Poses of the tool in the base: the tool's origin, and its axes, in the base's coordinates. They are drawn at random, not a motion.
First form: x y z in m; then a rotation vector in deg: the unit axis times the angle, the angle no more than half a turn.
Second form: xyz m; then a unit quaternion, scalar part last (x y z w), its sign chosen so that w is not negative. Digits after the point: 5 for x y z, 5 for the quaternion.
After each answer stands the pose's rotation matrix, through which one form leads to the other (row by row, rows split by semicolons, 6 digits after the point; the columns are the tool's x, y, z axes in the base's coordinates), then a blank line. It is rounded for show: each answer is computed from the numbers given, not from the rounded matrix.
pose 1, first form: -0.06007 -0.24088 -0.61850 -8.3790 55.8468 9.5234
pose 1, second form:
-0.06007 -0.24088 -0.61850 -0.07011 0.46732 0.07969 0.87769
0.550524 -0.205420 0.809152; 0.074356 0.977467 0.197560; -0.831501 -0.048596 0.553393

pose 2, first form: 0.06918 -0.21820 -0.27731 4.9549 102.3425 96.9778
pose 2, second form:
0.06918 -0.21820 -0.27731 0.03312 0.68398 0.64813 0.33316
-0.775818 -0.386560 0.498676; 0.477161 0.157659 0.864558; -0.412825 0.908688 0.062136

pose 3, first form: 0.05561 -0.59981 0.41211 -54.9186 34.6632 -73.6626
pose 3, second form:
0.05561 -0.59981 0.41211 -0.42271 0.26680 -0.56698 0.65472
0.214692 0.516873 0.828704; -0.967995 -0.000307 0.250970; 0.129974 -0.856062 0.500264

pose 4, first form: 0.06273 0.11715 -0.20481 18.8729 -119.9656 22.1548
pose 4, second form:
0.06273 0.11715 -0.20481 0.13464 -0.85584 0.15805 0.47374
-0.514886 -0.380213 -0.768330; -0.080709 0.913782 -0.398105; 0.853451 -0.142968 -0.501180

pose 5, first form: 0.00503 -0.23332 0.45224 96.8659 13.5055 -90.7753
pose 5, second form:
0.00503 -0.23332 0.45224 0.66682 0.09297 -0.62489 0.39525
0.201733 0.617961 -0.759887; -0.369981 -0.670275 -0.643308; -0.906872 0.410920 0.093417

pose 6, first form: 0.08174 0.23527 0.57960 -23.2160 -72.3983 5.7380
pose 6, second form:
0.08174 0.23527 0.57960 -0.18798 -0.58620 0.04646 0.78669
0.308427 0.147284 -0.939777; 0.293481 0.925013 0.241288; 0.904843 -0.350227 0.242074

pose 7, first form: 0.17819 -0.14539 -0.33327 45.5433 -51.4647 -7.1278
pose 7, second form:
0.17819 -0.14539 -0.33327 0.37379 -0.42239 -0.05850 0.82367
0.636323 -0.219405 -0.739564; -0.412148 0.713712 -0.566348; 0.652095 0.665190 0.363724

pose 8, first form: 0.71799 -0.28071 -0.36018 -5.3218 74.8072 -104.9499
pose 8, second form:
0.71799 -0.28071 -0.36018 -0.03724 0.52343 -0.73433 0.43057
-0.626438 0.593389 0.505435; -0.671351 -0.081263 -0.736670; -0.396059 -0.800803 0.449279

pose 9, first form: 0.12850 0.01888 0.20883 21.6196 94.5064 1.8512
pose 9, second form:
0.12850 0.01888 0.20883 0.16694 0.72977 0.01429 0.66285
-0.065530 0.224710 0.972220; 0.262611 0.943851 -0.200453; -0.962674 0.242180 -0.120862

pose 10, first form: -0.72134 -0.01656 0.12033 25.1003 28.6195 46.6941
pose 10, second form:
-0.72134 -0.01656 0.12033 0.20909 0.23841 0.38897 0.86496
0.583732 -0.573186 0.575078; 0.772578 0.609969 -0.176242; -0.249760 0.547171 0.798889

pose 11, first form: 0.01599 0.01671 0.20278 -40.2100 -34.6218 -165.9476
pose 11, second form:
0.01599 0.01671 0.20278 -0.23050 -0.19847 -0.95128 0.05038
-0.888662 0.187347 0.418547; -0.004359 -0.916145 0.400823; 0.458542 0.354372 0.814960

